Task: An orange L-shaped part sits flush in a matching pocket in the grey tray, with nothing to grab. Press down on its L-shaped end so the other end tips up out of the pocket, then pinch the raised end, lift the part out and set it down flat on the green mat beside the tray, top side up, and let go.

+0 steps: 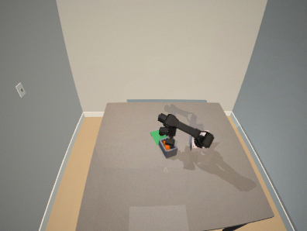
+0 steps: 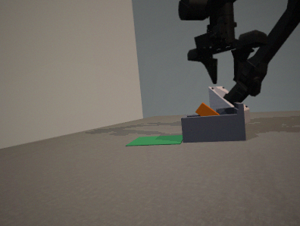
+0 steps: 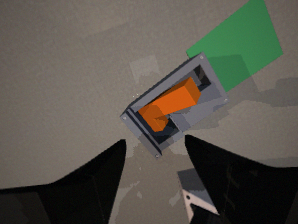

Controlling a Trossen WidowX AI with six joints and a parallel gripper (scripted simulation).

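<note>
Right now the orange L-shaped part is 10 cm below my gripper tip, 2 cm to the right of it and 1 cm behind it. The rest, counted from my gripper tip: green mat: 19 cm to the right, 16 cm below, 3 cm ahead.
</note>
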